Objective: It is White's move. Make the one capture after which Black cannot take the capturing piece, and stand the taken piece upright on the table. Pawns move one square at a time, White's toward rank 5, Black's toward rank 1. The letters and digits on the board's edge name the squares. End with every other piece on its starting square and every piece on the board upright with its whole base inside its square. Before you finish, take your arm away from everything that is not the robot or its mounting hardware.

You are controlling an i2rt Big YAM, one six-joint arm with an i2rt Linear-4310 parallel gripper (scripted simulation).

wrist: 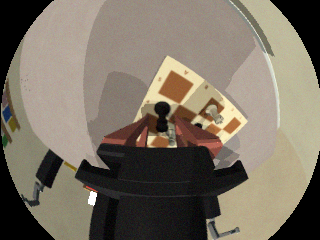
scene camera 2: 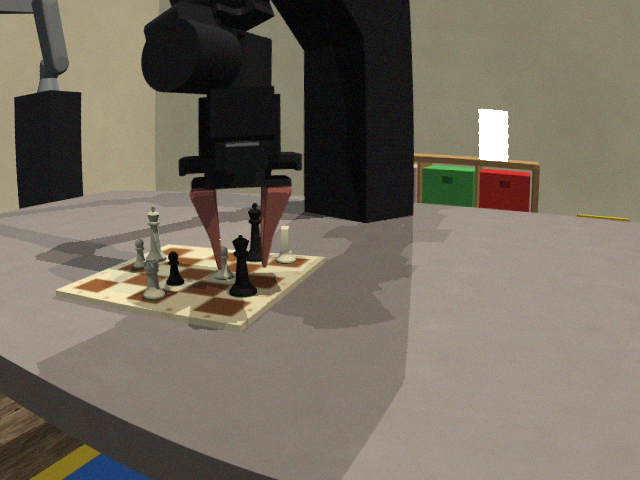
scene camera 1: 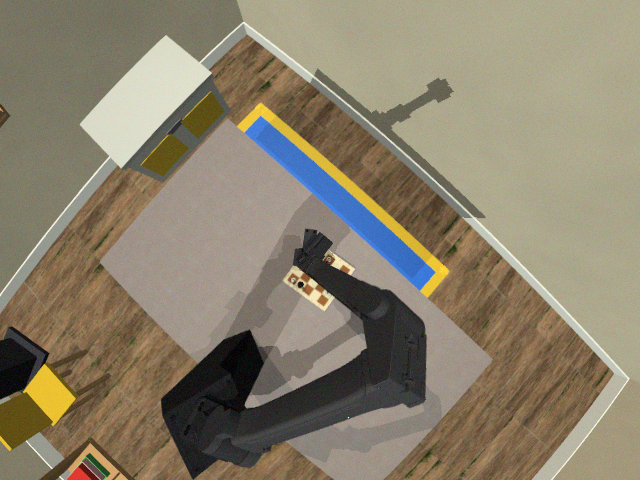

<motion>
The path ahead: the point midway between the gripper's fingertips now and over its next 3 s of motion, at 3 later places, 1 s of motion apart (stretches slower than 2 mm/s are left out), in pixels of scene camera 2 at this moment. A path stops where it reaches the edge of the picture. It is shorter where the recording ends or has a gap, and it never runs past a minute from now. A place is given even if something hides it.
The gripper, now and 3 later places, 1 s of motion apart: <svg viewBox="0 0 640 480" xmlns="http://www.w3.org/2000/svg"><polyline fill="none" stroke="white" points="242,267 233,155 116,162 118,202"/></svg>
</motion>
